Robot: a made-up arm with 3 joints. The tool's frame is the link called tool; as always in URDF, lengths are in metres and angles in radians.
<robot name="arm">
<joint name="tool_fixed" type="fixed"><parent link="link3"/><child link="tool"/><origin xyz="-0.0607 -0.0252 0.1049"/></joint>
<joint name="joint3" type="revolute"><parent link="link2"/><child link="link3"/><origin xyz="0.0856 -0.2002 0.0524"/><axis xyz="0 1 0"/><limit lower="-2.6" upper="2.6"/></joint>
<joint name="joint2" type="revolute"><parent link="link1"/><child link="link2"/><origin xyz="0.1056 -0.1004 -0.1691"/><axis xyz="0 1 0"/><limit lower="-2.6" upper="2.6"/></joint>
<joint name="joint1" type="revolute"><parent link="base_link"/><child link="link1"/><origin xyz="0 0 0.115"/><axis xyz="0 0 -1"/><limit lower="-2.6" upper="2.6"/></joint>
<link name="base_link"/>
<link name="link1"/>
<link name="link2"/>
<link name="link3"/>
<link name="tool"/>
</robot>
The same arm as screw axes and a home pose.
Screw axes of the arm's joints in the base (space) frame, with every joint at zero. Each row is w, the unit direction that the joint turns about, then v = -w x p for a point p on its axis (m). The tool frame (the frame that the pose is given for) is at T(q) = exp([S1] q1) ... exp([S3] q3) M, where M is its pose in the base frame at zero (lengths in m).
S1 = (0, 0, -1, 0, 0, 0)
S2 = (0, 1, 0, 0.0541, 0, 0.1056)
S3 = (0, 1, 0, 0.0017, 0, 0.1912)
M =
1 0 0 0.1305
0 1 0 -0.3258
0 0 1 0.1032
0 0 0 1
Joint limits (deg, base to tool): -148.97..148.97 -148.97..148.97 -148.97..148.97

